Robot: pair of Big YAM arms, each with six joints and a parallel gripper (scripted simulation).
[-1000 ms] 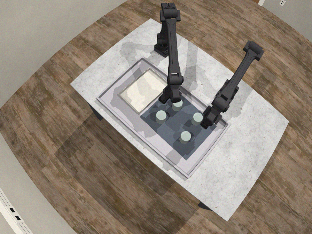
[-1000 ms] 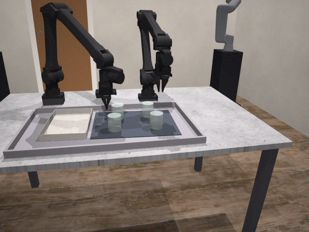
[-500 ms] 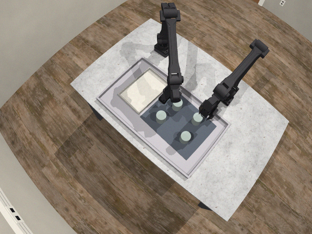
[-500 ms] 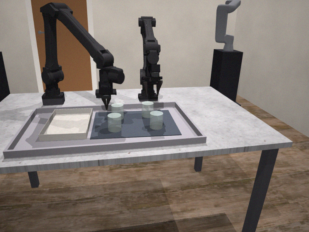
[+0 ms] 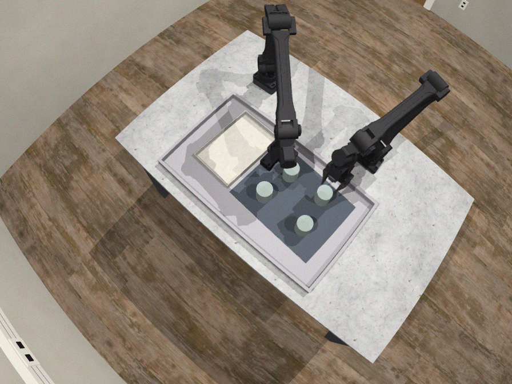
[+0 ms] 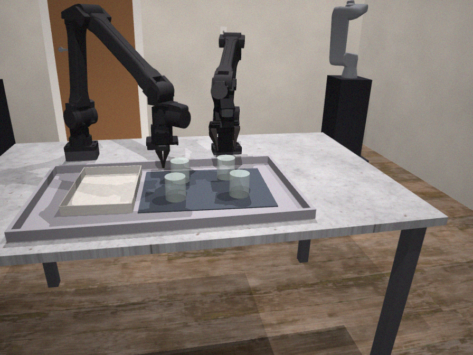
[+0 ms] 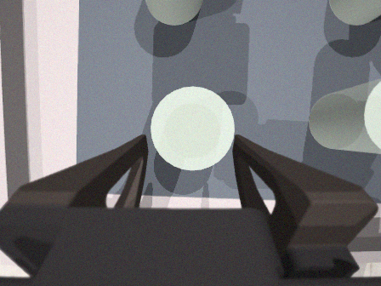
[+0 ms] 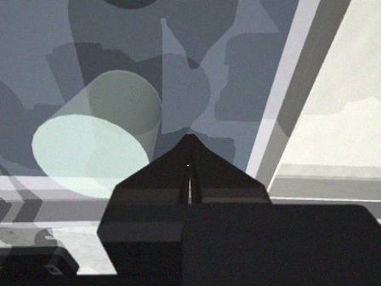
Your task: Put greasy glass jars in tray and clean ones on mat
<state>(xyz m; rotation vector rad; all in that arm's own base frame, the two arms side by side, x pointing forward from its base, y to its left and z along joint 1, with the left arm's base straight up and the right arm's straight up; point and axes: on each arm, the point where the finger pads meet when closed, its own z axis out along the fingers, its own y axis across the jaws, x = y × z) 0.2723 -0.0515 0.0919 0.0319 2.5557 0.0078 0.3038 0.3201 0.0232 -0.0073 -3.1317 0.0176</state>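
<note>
My right hand is 70 mm short of the dark drying mat, 140 mm to the right of it and 60 mm above it. Also, from my right hand: cream tray: 60 mm ahead, 180 mm to the right, 50 mm below.
</note>
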